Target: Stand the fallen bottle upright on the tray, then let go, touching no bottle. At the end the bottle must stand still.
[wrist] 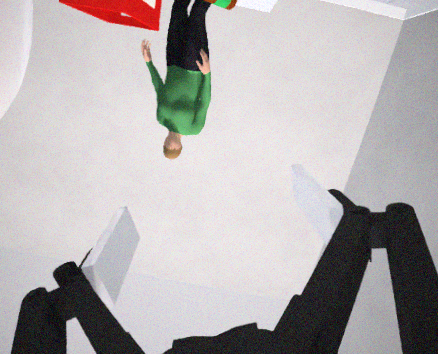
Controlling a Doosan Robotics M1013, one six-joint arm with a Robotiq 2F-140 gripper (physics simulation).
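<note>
My gripper is wide open in the lower part of the wrist view. Its two pale finger pads stand far apart, with the pale wall behind the gap and no object between them. The fallen bottle and the tray cannot be made out in this view.
The room appears upside down. A person in a green top and dark trousers is in the upper middle. A red frame-like object is at the top left. A small green and orange thing is cut off at the top edge, too little of it showing to identify.
</note>
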